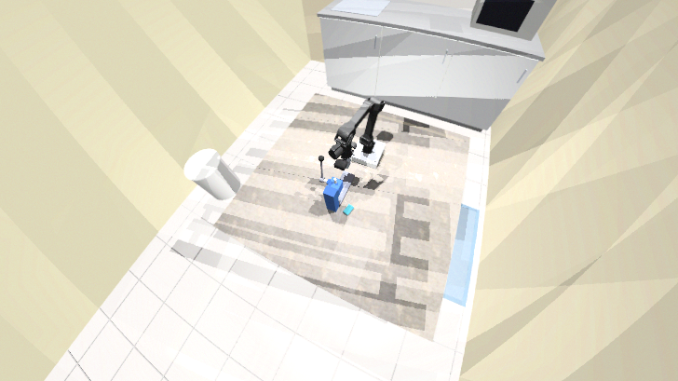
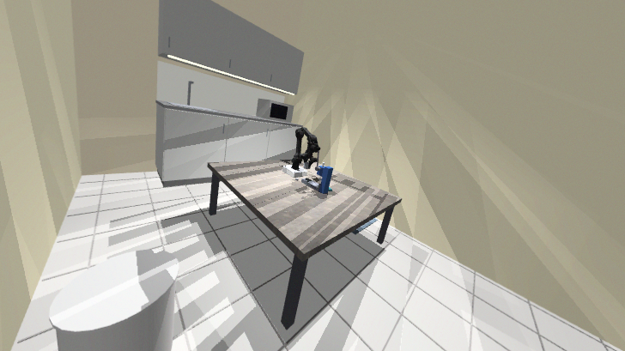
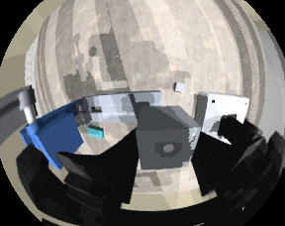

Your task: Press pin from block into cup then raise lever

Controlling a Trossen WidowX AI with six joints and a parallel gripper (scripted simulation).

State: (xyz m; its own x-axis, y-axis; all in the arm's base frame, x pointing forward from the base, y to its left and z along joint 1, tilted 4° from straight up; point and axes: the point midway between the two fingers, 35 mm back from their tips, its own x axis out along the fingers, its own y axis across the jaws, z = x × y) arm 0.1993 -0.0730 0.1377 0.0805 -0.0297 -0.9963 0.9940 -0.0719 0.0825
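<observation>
Right now the small cup is 210 mm ahead of my gripper tip, 140 mm below it and 90 mm to the left of it. The rest, counted from my gripper tip: round pin (30 mm above, 10 mm to the right); then grey lever (150 mm ahead, 130 mm above, 60 mm to the right).
</observation>
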